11 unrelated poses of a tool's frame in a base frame.
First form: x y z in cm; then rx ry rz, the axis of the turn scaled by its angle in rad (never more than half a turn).
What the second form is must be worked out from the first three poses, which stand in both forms.
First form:
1: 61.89 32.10 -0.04 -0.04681 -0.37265 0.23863
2: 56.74 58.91 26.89 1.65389 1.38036 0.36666
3: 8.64 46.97 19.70 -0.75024 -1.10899 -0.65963
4: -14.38 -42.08 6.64 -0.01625 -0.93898 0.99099
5: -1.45 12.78 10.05 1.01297 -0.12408 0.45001
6: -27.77 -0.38 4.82 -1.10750 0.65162 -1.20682
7: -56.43 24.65 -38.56 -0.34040 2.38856 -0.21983
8: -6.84 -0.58 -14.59 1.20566 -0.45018 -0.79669
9: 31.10 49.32 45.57 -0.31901 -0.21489 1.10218
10: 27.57 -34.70 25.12 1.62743 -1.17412 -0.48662
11: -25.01 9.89 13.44 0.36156 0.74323 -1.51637
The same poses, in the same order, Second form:
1: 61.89 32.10 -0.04 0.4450 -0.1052 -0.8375 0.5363
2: 56.74 58.91 26.89 2.1852 0.7569 0.6317 0.1678
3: 8.64 46.97 19.70 1.4926 -0.5026 -0.7430 -0.4419
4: -14.38 -42.08 6.64 1.3653 -0.0119 -0.6878 0.7258
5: -1.45 12.78 10.05 1.1154 0.9082 -0.1112 0.4035
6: -27.77 -0.38 4.82 1.7628 -0.6283 0.3696 -0.6846
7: -56.43 24.65 -38.56 2.4227 -0.1405 0.9859 -0.0907
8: -6.84 -0.58 -14.59 1.5136 0.7965 -0.2974 -0.5264
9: 31.10 49.32 45.57 1.1674 -0.2733 -0.1841 0.9442
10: 27.57 -34.70 25.12 2.0649 0.7881 -0.5686 -0.2357
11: -25.01 9.89 13.44 1.7270 0.2094 0.4304 -0.8780
